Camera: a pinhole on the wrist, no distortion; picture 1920 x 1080 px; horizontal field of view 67.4 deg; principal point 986.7 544.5 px. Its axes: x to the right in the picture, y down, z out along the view. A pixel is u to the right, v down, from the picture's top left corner.
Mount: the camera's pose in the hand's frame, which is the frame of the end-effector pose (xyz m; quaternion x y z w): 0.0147 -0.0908 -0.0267 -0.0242 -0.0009 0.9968 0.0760
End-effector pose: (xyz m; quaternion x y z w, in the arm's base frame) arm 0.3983 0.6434 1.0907 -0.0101 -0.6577 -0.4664 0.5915
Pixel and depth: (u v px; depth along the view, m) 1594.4 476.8 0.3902
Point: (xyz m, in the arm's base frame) 0.1480 0.9274 0.9811
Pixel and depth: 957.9 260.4 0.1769
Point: 0.2463 0.6975 1.0887
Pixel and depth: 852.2 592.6 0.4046
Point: 0.0361 0.8025 1.1001
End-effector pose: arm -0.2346 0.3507 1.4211 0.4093 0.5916 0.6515 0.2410
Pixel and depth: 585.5 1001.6 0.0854
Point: -0.2229 0.4311 1.3093
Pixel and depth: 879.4 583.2 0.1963
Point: -0.1224 0.4813 1.3251
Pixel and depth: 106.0 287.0 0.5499
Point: 0.0154 0.9355 1.4433
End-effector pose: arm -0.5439 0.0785 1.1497 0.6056 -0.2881 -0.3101 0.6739
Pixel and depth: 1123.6 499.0 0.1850
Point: -0.6766 -0.0196 1.0838
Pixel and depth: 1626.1 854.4 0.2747
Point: -0.8195 0.0131 1.0428
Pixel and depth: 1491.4 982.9 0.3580
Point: -0.8957 -0.0318 1.0025
